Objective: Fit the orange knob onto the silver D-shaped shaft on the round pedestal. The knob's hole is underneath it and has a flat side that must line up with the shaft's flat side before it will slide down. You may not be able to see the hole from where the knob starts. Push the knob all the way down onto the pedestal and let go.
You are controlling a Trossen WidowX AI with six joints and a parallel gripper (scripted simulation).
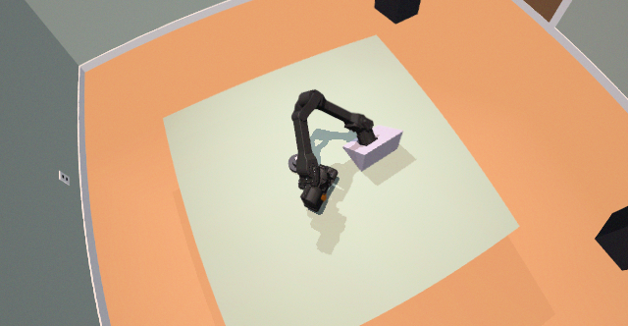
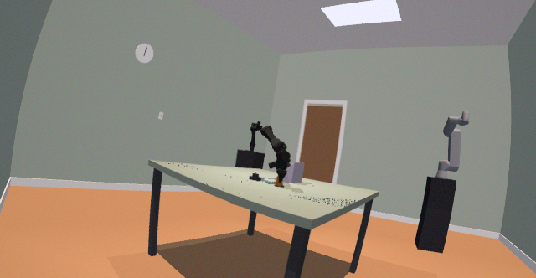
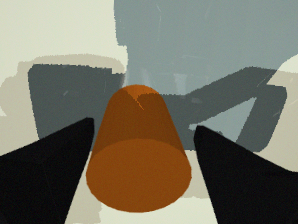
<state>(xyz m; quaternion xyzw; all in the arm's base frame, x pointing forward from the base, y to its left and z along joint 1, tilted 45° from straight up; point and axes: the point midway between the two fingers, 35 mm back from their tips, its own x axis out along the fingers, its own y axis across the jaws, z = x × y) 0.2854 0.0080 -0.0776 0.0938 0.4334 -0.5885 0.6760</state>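
Right now the orange knob is 30 mm above my gripper tip. Also, from my gripper tip: dark round pedestal 190 mm to the right, 10 mm above.
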